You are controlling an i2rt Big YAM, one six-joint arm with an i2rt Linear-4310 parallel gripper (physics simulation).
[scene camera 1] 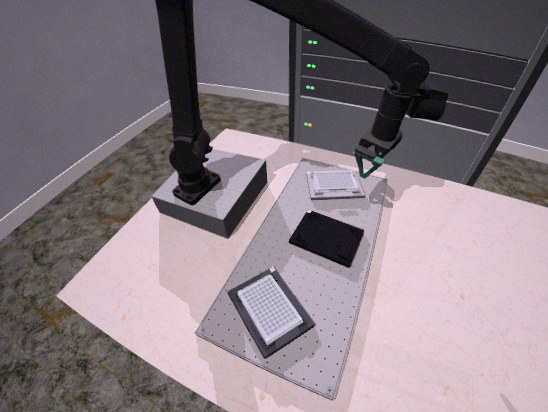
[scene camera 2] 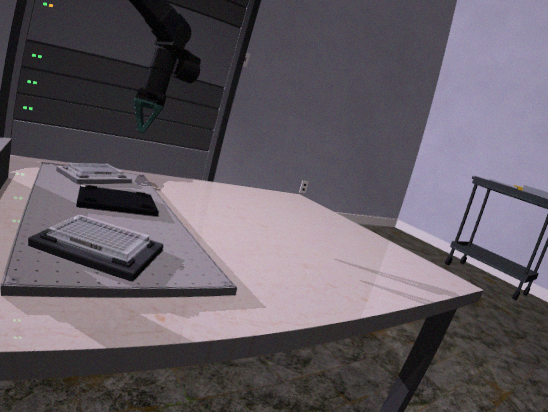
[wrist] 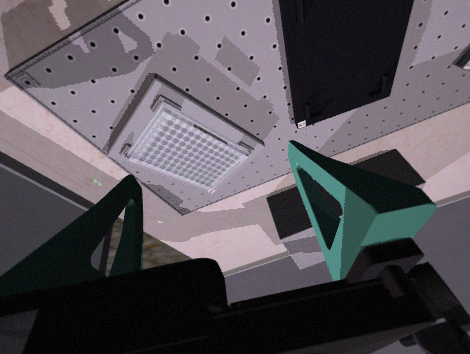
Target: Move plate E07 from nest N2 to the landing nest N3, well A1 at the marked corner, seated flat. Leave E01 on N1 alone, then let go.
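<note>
A clear 96-well plate sits on the light grey nest at the board's far end. Another white plate sits on the dark grey nest at the near end. The plate and nest numbers are unreadable. Between them the black nest holds no plate; a small white corner label marks it. My gripper is open and empty, above and beside the far plate, not touching it.
The nests stand on a perforated grey board on the table. The arm's base block stands left of the board in scene camera 1. A server rack is behind the table. A cart stands at the right.
</note>
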